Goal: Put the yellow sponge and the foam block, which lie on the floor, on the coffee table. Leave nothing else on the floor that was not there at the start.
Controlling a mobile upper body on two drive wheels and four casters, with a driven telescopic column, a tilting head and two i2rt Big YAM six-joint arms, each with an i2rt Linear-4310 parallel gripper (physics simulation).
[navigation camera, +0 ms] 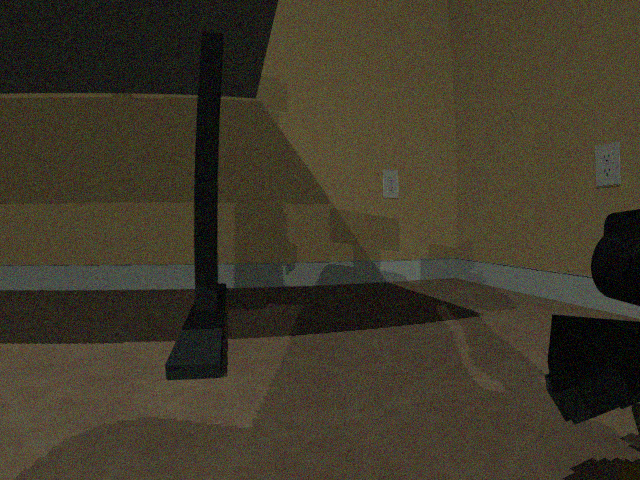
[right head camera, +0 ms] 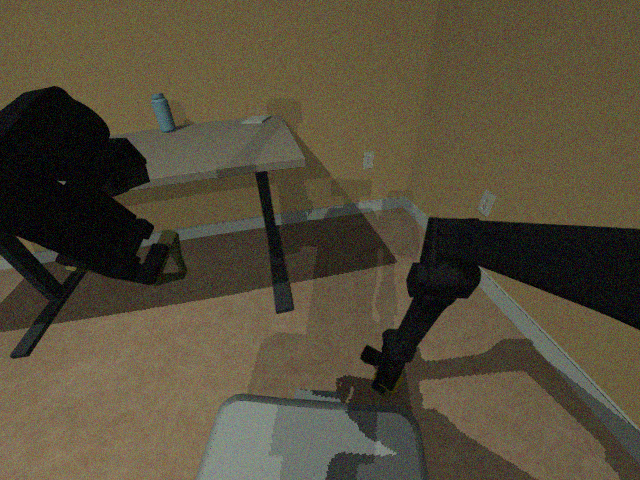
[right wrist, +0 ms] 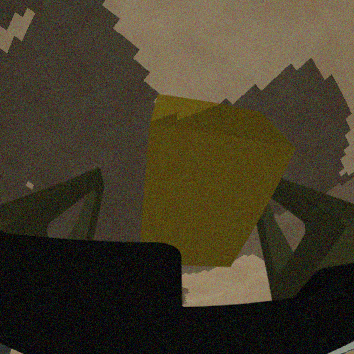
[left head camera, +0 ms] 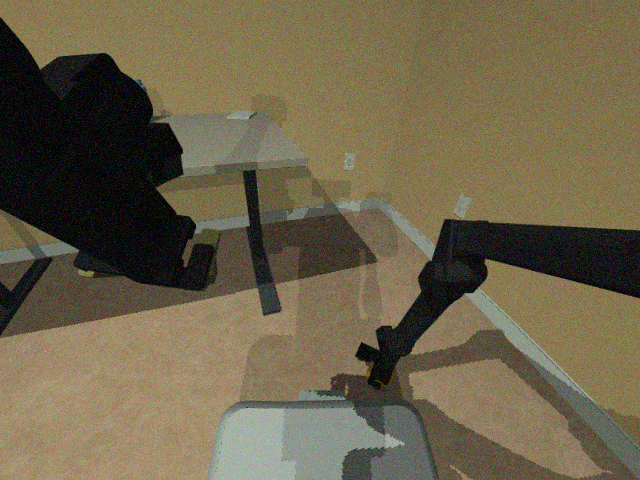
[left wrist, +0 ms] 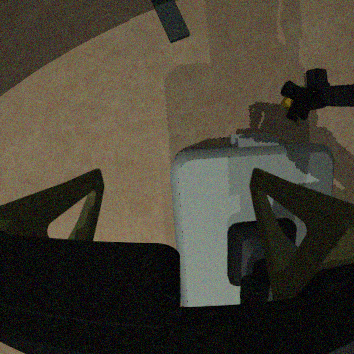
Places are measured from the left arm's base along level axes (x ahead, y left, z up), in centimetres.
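Pixels of known places: left gripper, fingertip midpoint: [right head camera: 157, 270] [left head camera: 179, 273] [left wrist: 176, 176]; right gripper, fingertip midpoint: [right head camera: 385, 382] [right wrist: 175, 175] [left head camera: 377, 377] [left wrist: 291, 106].
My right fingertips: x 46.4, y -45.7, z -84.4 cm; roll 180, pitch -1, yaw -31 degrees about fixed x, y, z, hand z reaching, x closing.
Ahead of a thing's pixels: the offset from my right fingertips to its top centre. "pt": to the spot under its first point. Level surfaces: height alone.
The yellow sponge {dx +1.0, dy -0.8, dz +3.4 cm} [right wrist: 200, 185] [left wrist: 286, 103] is on the floor just in front of the robot's base. My right gripper [left head camera: 373, 367] [right head camera: 378, 370] is open and low around it. In the right wrist view the sponge lies between the spread fingers, and its edge covers the tip of the finger at the picture's right. In both head views the right gripper hides most of the sponge. My left gripper [left wrist: 176, 176] [left head camera: 147, 271] is open and empty, raised high. The coffee table {dz +70.9 cm} [left head camera: 222, 139] [right head camera: 206, 149] stands ahead to the left. I cannot make out the foam block.
A blue bottle {dx +74.3, dy +100.5, dz +87.4 cm} [right head camera: 163, 113] and a flat white item {dx +88.9, dy +60.8, dz +71.8 cm} [left head camera: 241, 115] [right head camera: 255, 119] are on the table. A dark table leg {pt dx +58.7, dy +53.2, dz +32.2 cm} [left head camera: 253, 217] [right head camera: 268, 222] [navigation camera: 206, 155] reaches the floor ahead. The pale robot base [left head camera: 253, 439] [left wrist: 205, 200] is beside the sponge. The wall's baseboard {pt dx +25.3, dy -63.9, dz +6.1 cm} [left head camera: 496, 310] runs along the right.
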